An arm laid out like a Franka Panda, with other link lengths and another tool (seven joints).
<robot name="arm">
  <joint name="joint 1" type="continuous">
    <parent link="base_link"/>
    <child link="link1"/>
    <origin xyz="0 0 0.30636"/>
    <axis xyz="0 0 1"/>
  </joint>
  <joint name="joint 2" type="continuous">
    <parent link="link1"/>
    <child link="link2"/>
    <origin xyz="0 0 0"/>
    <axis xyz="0 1 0"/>
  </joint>
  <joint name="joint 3" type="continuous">
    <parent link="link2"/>
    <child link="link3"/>
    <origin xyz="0 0 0.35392"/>
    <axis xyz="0 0 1"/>
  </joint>
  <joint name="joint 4" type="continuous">
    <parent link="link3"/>
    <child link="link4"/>
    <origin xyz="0.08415 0 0"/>
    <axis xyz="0 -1 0"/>
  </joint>
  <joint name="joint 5" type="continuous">
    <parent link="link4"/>
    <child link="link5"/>
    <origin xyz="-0.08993 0 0.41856"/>
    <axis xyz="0 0 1"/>
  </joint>
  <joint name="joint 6" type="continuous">
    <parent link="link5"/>
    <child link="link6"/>
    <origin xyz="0 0 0"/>
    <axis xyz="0 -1 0"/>
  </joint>
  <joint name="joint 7" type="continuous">
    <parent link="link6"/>
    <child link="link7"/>
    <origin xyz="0.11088 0 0"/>
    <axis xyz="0 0 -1"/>
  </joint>
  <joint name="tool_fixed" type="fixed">
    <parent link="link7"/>
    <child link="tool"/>
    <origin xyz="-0.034 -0.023 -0.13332" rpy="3.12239 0 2.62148"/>
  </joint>
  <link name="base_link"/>
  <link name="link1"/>
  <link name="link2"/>
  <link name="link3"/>
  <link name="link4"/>
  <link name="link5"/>
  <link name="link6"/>
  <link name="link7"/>
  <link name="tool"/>
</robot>
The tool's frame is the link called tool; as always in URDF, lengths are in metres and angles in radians. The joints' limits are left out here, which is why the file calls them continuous.
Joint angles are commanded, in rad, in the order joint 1, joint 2, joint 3, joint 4, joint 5, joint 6, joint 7. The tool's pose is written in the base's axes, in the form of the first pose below.
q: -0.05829, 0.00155, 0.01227, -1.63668, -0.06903, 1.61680, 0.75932
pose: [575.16, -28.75, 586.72], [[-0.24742, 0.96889, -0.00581], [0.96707, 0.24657, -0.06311], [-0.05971, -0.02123, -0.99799]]
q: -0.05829, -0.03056, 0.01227, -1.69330, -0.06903, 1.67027, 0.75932
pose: [569.03, -28.07, 580.86], [[-0.24913, 0.96819, 0.02316], [0.96606, 0.25012, -0.06450], [-0.06824, 0.00630, -0.99765]]
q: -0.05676, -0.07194, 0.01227, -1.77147, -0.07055, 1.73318, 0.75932
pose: [559.32, -26.45, 569.81], [[-0.25308, 0.96619, 0.04935], [0.96435, 0.25602, -0.06698], [-0.07735, 0.03063, -0.99653]]
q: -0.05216, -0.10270, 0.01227, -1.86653, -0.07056, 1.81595, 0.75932
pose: [552.18, -22.98, 545.34], [[-0.26159, 0.96277, 0.06823], [0.96167, 0.26601, -0.06659], [-0.08226, 0.04819, -0.99544]]
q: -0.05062, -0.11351, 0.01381, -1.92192, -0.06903, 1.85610, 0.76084
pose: [547.73, -20.56, 526.39], [[-0.26573, 0.96191, 0.06415], [0.96079, 0.26971, -0.06431], [-0.07916, 0.04454, -0.99587]]
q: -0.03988, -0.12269, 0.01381, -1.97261, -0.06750, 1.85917, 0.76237
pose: [538.73, -14.20, 506.17], [[-0.27710, 0.96047, 0.02655], [0.95856, 0.27824, -0.06125], [-0.06622, 0.00847, -0.99777]]
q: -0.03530, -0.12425, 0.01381, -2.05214, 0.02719, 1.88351, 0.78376
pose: [528.01, -0.55, 469.82], [[-0.23340, 0.97206, -0.02506], [0.97176, 0.23409, 0.02961], [0.03465, -0.01744, -0.99925]]
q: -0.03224, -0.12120, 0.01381, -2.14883, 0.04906, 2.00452, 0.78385
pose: [523.87, 2.68, 429.43], [[-0.22469, 0.97443, -0.00313], [0.97329, 0.22458, 0.04757], [0.04705, 0.00764, -0.99886]]
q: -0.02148, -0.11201, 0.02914, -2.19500, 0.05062, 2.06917, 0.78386
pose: [521.84, 16.15, 406.81], [[-0.24689, 0.96903, 0.00498], [0.96808, 0.24641, 0.04583], [0.04318, 0.01614, -0.99894]]
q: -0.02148, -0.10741, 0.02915, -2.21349, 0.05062, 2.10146, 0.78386
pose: [521.71, 15.92, 397.83], [[-0.24595, 0.96918, 0.01421], [0.96844, 0.24510, 0.04520], [0.04033, 0.02488, -0.99888]]
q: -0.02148, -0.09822, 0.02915, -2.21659, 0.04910, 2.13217, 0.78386
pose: [525.76, 15.61, 393.71], [[-0.24621, 0.96867, 0.03260], [0.96862, 0.24473, 0.04351], [0.03416, 0.04229, -0.99852]]
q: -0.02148, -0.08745, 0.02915, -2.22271, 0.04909, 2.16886, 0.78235
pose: [529.80, 15.32, 387.81], [[-0.24690, 0.96762, 0.05239], [0.96862, 0.24482, 0.04298], [0.02876, 0.06136, -0.99770]]
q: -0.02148, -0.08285, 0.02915, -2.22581, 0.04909, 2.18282, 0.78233
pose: [531.12, 15.22, 384.94], [[-0.24656, 0.96735, 0.05865], [0.96875, 0.24432, 0.04276], [0.02703, 0.06736, -0.99736]]
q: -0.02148, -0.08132, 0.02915, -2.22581, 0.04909, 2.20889, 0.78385
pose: [534.63, 15.14, 386.15], [[-0.24469, 0.96603, 0.08313], [0.96938, 0.24190, 0.04220], [0.02065, 0.09091, -0.99565]]
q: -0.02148, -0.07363, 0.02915, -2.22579, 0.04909, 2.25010, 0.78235
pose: [540.47, 14.83, 385.36], [[-0.24513, 0.96247, 0.11649], [0.96942, 0.24188, 0.04144], [0.01171, 0.12309, -0.99233]]
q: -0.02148, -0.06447, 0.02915, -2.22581, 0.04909, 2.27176, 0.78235
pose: [543.89, 14.69, 382.21], [[-0.24444, 0.96106, 0.12888], [0.96963, 0.24110, 0.04111], [0.00844, 0.13502, -0.99081]]
